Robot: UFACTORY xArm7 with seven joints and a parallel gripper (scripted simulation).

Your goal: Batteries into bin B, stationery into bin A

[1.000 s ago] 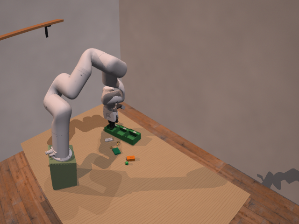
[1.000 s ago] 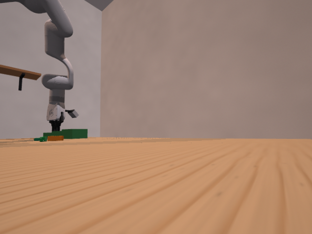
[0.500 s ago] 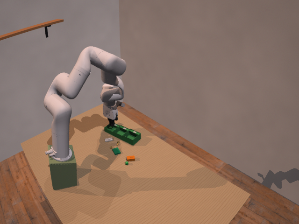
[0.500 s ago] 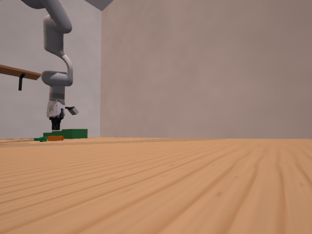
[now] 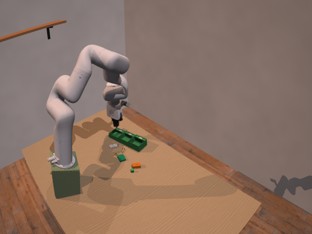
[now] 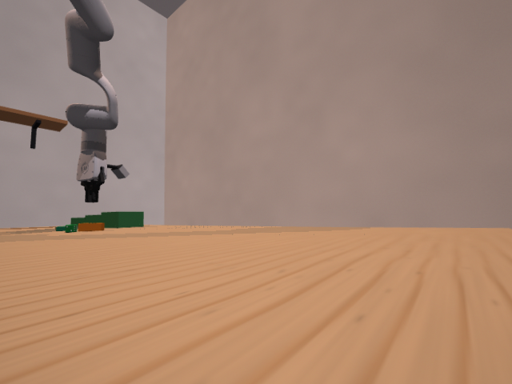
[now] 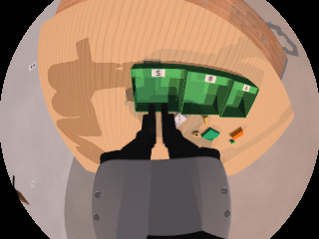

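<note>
My hand is 180 mm to the left of the flat green block, 130 mm past it and 100 mm above it. The rest, counted from my hand: white flat thing: 100 mm below, 90 mm behind, 60 mm to the right; then orange block: 290 mm to the right, 120 mm behind, 100 mm below; then tray: 80 mm to the right, 80 mm below, 10 mm ahead.
</note>
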